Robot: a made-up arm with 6 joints.
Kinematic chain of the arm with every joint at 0, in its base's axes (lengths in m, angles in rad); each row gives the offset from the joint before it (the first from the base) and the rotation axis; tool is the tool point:
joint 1: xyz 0 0 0.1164 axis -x
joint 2: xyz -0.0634 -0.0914 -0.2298 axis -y
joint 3: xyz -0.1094 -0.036 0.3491 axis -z
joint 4: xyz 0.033 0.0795 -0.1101 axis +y
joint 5: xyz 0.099 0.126 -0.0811 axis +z
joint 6: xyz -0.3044 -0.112 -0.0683 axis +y
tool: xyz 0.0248 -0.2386 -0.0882
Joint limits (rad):
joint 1: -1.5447..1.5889
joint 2: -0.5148..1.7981
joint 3: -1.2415..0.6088
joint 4: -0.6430..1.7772
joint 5: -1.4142..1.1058
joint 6: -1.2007..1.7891
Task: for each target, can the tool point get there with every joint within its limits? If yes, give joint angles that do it. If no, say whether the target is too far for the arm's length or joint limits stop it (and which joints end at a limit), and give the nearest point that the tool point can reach.
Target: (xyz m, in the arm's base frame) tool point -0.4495 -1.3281 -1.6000
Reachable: no: too far | nearest point -0.3297 -0.6324 -0.7008 | short by 1.143 m
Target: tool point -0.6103 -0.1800 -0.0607
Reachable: yes | joints -0.0769 0.5696 -0.1327 1.0005 -0.3630 -0.0140
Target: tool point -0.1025 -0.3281 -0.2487
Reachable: yes | joints -0.3476 0.9502 0.0016 -0.0041 0.7264 1.1454
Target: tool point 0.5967 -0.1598 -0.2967
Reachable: no: joint limits stop it (at a limit: joint 2, joint 4, joint 5) | nearest point 0.3255 -0.1215 -0.1976 | short by 0.291 m
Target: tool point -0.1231 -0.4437 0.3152
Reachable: yes | joints 1.0731 0.9586 -0.3169 -0.0074 0.3893 0.8370
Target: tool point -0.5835 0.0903 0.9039
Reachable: no: joint limits stop it (at a limit: joint 3, joint 5) | nearest point -0.4582 0.0621 0.6576 | short by 0.278 m
